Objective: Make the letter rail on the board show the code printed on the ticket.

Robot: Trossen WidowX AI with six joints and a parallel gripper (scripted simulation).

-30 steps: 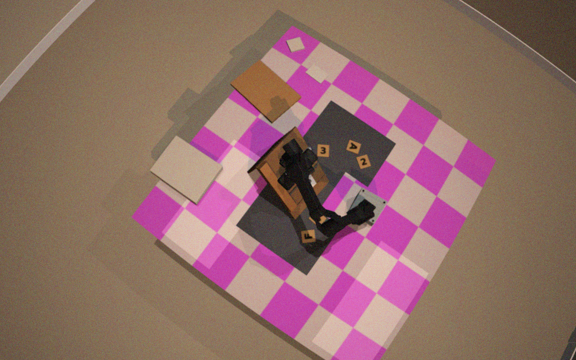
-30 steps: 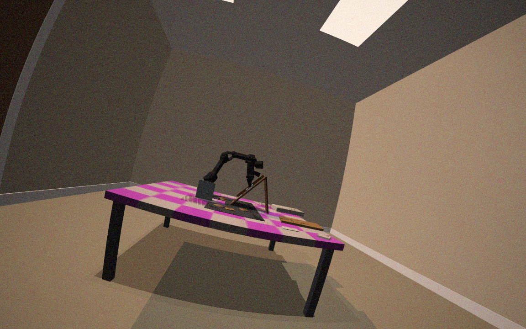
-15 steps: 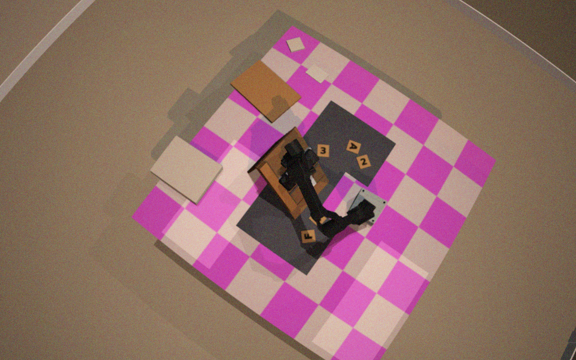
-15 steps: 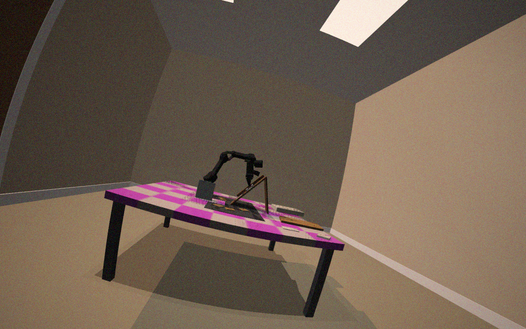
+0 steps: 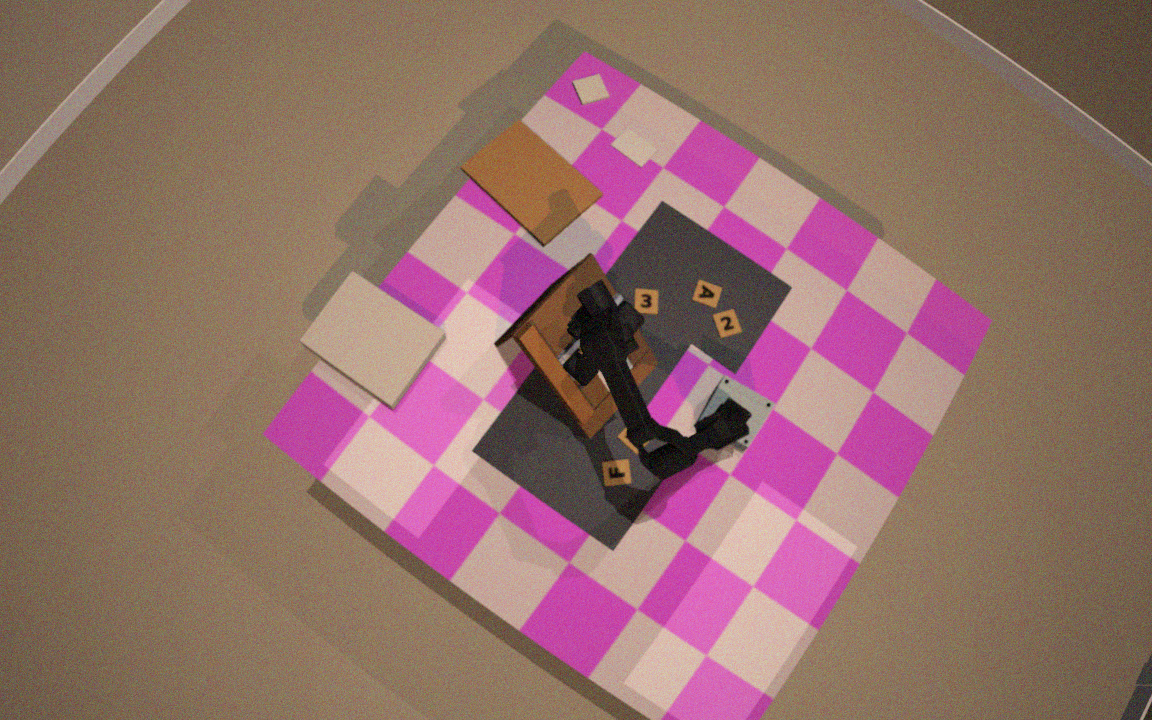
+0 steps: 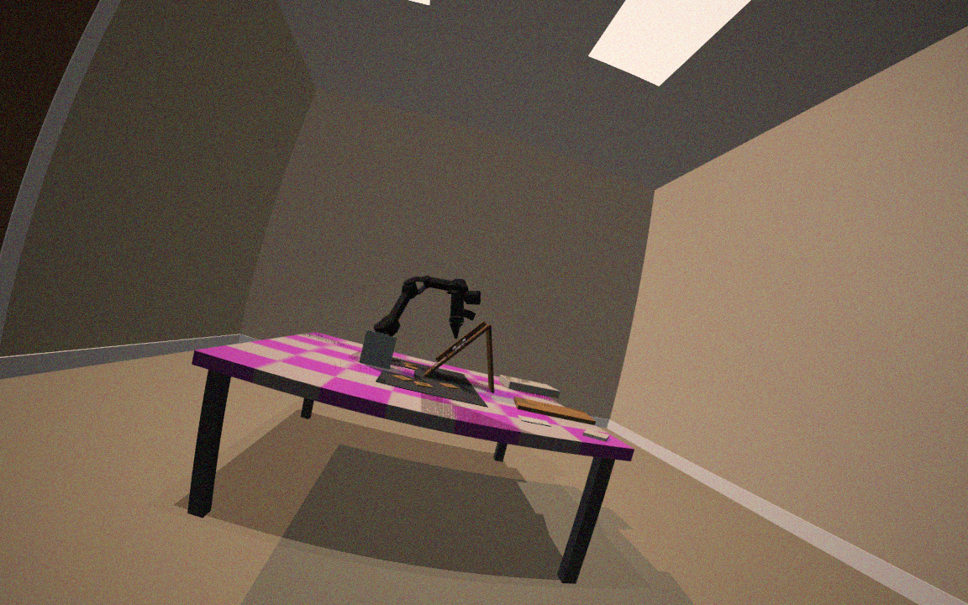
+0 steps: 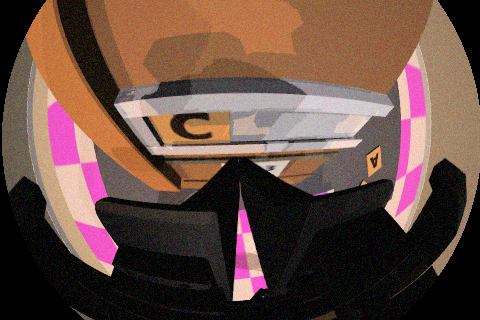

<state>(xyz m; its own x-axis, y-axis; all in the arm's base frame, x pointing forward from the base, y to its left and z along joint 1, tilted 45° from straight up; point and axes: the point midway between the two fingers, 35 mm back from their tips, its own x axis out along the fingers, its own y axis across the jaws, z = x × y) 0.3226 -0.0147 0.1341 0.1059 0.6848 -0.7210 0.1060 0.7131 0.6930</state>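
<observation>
Now: gripper tip 3 cm to the right of the c tile, 3 cm short of it and 2 cm above it. From my gripper tip the other things lie so: white ticket 11 cm below, 4 cm behind, 2 cm to the right; then 3 tile 22 cm to the right, 18 cm below; then v tile 18 cm below, 16 cm behind, 6 cm to the left.
</observation>
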